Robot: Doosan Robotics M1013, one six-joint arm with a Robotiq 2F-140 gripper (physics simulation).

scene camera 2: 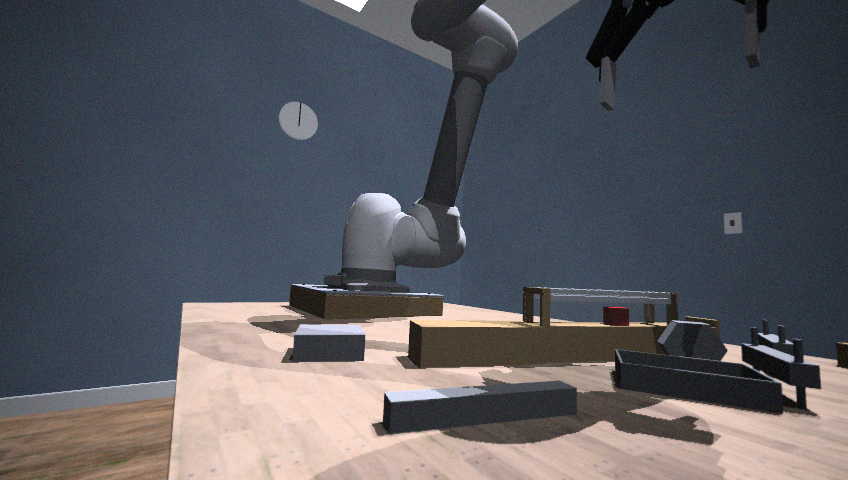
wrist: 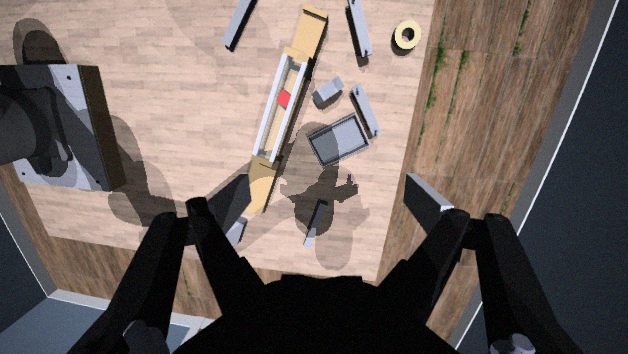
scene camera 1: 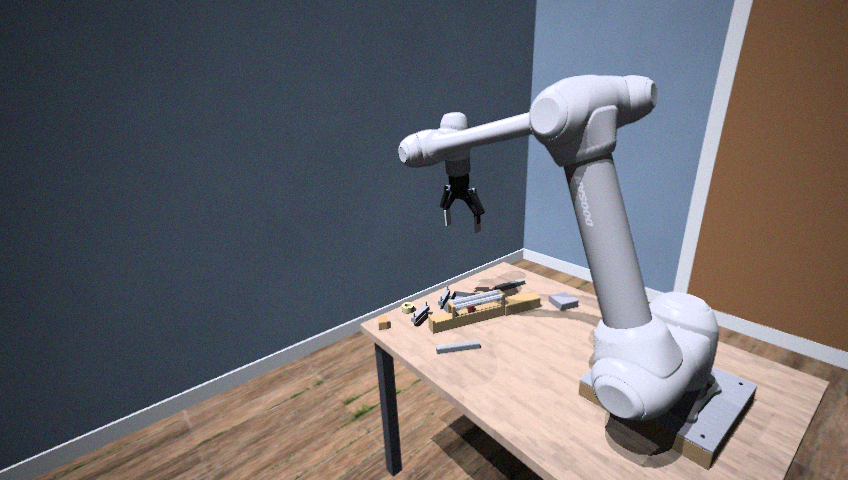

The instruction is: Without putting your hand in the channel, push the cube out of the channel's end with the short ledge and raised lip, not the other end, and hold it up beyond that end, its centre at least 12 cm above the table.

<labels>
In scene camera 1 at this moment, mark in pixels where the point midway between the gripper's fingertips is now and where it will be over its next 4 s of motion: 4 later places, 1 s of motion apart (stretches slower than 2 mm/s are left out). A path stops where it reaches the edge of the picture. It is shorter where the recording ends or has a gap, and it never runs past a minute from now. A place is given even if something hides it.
The gripper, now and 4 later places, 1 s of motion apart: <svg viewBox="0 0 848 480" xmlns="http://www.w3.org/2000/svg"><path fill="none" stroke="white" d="M462 228L493 186L473 266L434 289L435 295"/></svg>
</labels>
